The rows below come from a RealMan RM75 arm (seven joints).
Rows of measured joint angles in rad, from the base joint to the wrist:
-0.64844 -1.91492 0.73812 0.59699 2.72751 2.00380 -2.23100
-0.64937 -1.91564 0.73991 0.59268 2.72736 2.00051 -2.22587
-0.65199 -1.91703 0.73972 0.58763 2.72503 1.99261 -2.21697
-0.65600 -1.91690 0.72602 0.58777 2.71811 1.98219 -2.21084
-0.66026 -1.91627 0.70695 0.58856 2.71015 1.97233 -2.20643
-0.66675 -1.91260 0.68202 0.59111 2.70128 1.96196 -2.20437
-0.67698 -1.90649 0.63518 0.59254 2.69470 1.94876 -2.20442
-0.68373 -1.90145 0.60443 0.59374 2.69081 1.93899 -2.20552
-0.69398 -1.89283 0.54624 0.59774 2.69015 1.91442 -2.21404
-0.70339 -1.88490 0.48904 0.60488 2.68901 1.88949 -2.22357
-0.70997 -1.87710 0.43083 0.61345 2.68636 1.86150 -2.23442
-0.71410 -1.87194 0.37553 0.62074 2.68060 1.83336 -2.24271
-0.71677 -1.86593 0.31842 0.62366 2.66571 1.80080 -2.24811
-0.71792 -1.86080 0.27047 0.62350 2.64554 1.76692 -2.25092
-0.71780 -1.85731 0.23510 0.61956 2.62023 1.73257 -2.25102
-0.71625 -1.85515 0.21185 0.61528 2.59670 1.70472 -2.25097
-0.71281 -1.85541 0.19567 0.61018 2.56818 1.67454 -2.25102
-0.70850 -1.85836 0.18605 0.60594 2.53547 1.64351 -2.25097
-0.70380 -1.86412 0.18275 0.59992 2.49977 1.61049 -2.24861
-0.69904 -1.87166 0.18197 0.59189 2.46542 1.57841 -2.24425
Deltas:
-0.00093 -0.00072 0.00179 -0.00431 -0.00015 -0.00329 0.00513
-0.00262 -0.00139 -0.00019 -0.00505 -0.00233 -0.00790 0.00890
-0.00401 0.00013 -0.01370 0.00014 -0.00692 -0.01042 0.00613
-0.00426 0.00063 -0.01907 0.00079 -0.00796 -0.00986 0.00441
-0.00649 0.00367 -0.02493 0.00255 -0.00887 -0.01037 0.00206
-0.01023 0.00611 -0.04684 0.00143 -0.00658 -0.01320 -0.00005
-0.00675 0.00504 -0.03075 0.00120 -0.00389 -0.00977 -0.00110
-0.01025 0.00862 -0.05819 0.00400 -0.00066 -0.02457 -0.00852
-0.00941 0.00793 -0.05720 0.00714 -0.00114 -0.02493 -0.00953
-0.00658 0.00780 -0.05821 0.00857 -0.00265 -0.02799 -0.01085
-0.00413 0.00516 -0.05530 0.00729 -0.00576 -0.02814 -0.00829
-0.00267 0.00601 -0.05711 0.00292 -0.01489 -0.03256 -0.00540
-0.00115 0.00513 -0.04795 -0.00016 -0.02017 -0.03388 -0.00281
0.00012 0.00349 -0.03537 -0.00394 -0.02531 -0.03435 -0.00010
0.00155 0.00216 -0.02325 -0.00428 -0.02353 -0.02785 0.00005
0.00344 -0.00026 -0.01618 -0.00510 -0.02852 -0.03018 -0.00005
0.00431 -0.00295 -0.00962 -0.00424 -0.03271 -0.03103 0.00005
0.00470 -0.00576 -0.00330 -0.00602 -0.03570 -0.03302 0.00236
0.00476 -0.00754 -0.00078 -0.00803 -0.03435 -0.03208 0.00436

